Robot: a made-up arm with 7 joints. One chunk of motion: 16 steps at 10 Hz.
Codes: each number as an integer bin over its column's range. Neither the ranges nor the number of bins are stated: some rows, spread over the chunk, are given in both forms.
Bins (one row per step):
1: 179 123 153 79 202 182 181
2: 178 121 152 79 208 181 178
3: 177 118 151 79 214 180 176
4: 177 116 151 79 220 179 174
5: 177 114 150 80 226 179 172
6: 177 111 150 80 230 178 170
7: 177 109 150 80 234 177 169
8: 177 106 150 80 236 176 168
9: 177 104 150 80 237 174 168
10: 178 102 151 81 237 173 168
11: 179 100 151 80 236 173 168
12: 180 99 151 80 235 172 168
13: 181 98 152 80 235 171 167
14: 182 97 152 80 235 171 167
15: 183 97 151 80 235 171 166
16: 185 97 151 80 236 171 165
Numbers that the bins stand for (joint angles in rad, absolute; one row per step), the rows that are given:
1: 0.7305 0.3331 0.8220 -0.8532 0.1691 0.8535 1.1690
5: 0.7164 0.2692 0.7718 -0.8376 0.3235 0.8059 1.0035
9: 0.7164 0.1982 0.7718 -0.8376 0.3942 0.7267 0.9299
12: 0.7376 0.1627 0.7885 -0.8376 0.3814 0.6950 0.9299
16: 0.7731 0.1485 0.7885 -0.8376 0.3878 0.6792 0.8747
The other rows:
2: 0.7235 0.3189 0.8053 -0.8532 0.2077 0.8376 1.1138
3: 0.7164 0.2976 0.7885 -0.8532 0.2463 0.8218 1.0770
4: 0.7164 0.2834 0.7885 -0.8532 0.2849 0.8059 1.0402
6: 0.7164 0.2479 0.7718 -0.8376 0.3492 0.7901 0.9667
7: 0.7164 0.2337 0.7718 -0.8376 0.3749 0.7742 0.9483
8: 0.7164 0.2124 0.7718 -0.8376 0.3878 0.7584 0.9299
10: 0.7235 0.1840 0.7885 -0.8221 0.3942 0.7109 0.9299
11: 0.7305 0.1698 0.7885 -0.8376 0.3878 0.7109 0.9299
13: 0.7447 0.1556 0.8053 -0.8376 0.3814 0.6792 0.9115
14: 0.7518 0.1485 0.8053 -0.8376 0.3814 0.6792 0.9115
15: 0.7589 0.1485 0.7885 -0.8376 0.3814 0.6792 0.8931

